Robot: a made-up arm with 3 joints. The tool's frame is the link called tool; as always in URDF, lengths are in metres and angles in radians. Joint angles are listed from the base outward. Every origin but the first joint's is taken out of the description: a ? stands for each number. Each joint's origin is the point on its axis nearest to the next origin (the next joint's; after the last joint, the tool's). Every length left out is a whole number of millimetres.
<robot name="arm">
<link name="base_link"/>
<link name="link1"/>
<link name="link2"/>
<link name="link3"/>
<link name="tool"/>
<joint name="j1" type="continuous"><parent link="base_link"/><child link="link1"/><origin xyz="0.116 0.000 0.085"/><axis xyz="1 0 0"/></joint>
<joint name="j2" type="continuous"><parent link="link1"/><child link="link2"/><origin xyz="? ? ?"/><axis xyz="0 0 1"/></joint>
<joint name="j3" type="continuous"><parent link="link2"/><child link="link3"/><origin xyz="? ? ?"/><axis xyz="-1 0 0"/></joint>
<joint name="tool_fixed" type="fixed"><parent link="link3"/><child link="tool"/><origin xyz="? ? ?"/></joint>
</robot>
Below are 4 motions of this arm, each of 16 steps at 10 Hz.
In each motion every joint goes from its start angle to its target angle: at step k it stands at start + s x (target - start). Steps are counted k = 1, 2, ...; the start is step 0. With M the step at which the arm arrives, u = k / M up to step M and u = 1 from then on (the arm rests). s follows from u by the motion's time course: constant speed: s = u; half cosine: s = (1 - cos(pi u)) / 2; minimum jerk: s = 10 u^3 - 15 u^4 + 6 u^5.
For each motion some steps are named. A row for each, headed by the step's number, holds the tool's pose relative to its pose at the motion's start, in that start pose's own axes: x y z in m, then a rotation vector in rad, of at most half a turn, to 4 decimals.
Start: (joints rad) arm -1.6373 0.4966 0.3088
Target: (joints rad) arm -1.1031 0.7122 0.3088
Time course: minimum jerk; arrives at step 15
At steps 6, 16:
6: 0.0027 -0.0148 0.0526 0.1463 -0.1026 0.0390
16: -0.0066 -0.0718 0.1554 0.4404 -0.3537 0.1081

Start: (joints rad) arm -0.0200 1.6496 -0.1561
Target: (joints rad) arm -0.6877 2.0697 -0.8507
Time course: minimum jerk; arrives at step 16
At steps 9, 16:
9: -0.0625 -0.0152 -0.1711 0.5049 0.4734 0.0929
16: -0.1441 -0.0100 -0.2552 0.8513 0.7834 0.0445

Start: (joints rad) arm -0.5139 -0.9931 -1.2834
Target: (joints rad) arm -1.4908 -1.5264 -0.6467
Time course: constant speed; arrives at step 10
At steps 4, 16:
4: 0.0599 -0.1121 0.0290 -0.4288 -0.3355 0.2359
16: 0.1787 -0.2219 0.1026 -0.8761 -0.9687 0.5103

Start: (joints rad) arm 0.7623 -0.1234 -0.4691
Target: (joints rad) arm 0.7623 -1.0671 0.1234
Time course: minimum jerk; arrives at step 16
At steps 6, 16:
6: -0.0118 0.0046 0.0129 -0.1621 -0.0983 -0.2407
16: -0.0335 0.0356 0.0364 -0.5474 -0.1646 -0.9425

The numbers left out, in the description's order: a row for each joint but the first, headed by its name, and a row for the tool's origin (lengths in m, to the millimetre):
j2: 0.000 0.341 -0.084
j3: 0.008 0.039 0.000
tool: 0.000 -0.080 0.025

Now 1 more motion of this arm.
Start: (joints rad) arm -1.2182 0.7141 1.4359
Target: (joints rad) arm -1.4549 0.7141 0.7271
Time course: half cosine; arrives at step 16
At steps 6, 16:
6: -0.0007 0.0233 -0.0224 0.1635 0.0116 0.0465
16: -0.0081 0.0811 -0.0782 0.5285 0.0736 0.1383

